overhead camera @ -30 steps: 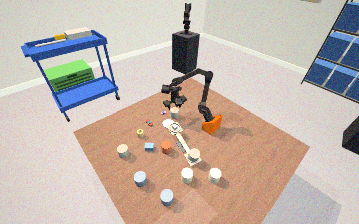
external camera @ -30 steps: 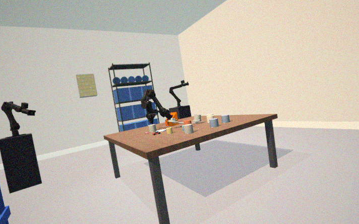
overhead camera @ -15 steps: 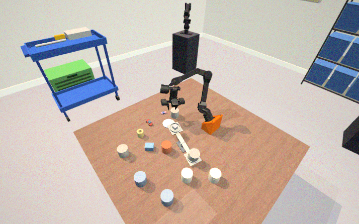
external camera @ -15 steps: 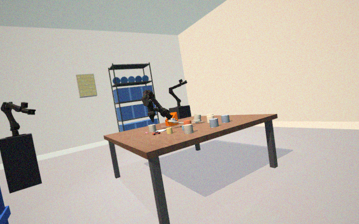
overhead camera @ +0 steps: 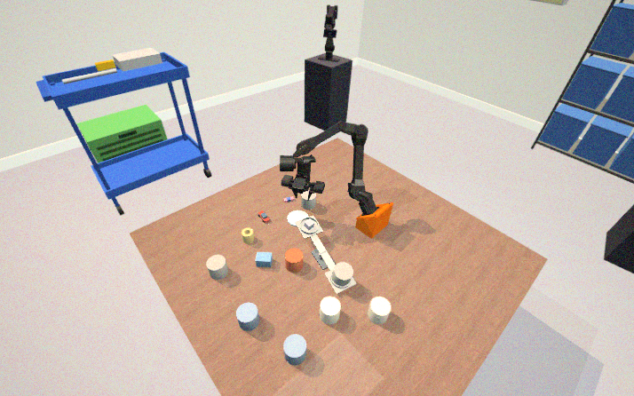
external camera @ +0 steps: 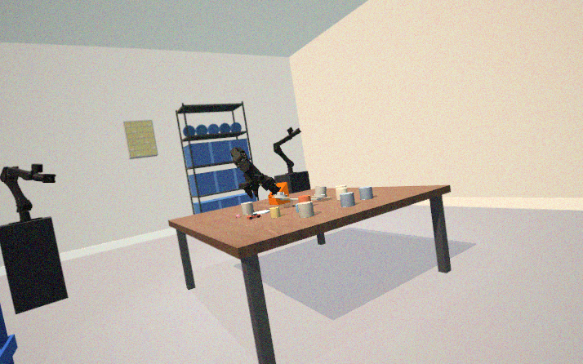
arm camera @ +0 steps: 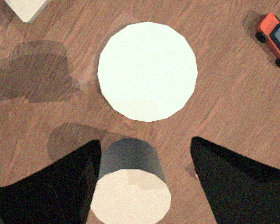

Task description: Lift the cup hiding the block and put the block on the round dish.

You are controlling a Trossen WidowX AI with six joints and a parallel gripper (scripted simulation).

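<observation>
The grey block lies 90 mm ahead of my gripper tip and 120 mm to the left of it. Round my gripper tip: balance beam (140 mm ahead, 240 mm to the left, 50 mm below); then red toy car (140 mm ahead, 110 mm to the right, 80 mm below); then round white dish (40 mm ahead, 10 mm to the left, 90 mm below).
</observation>
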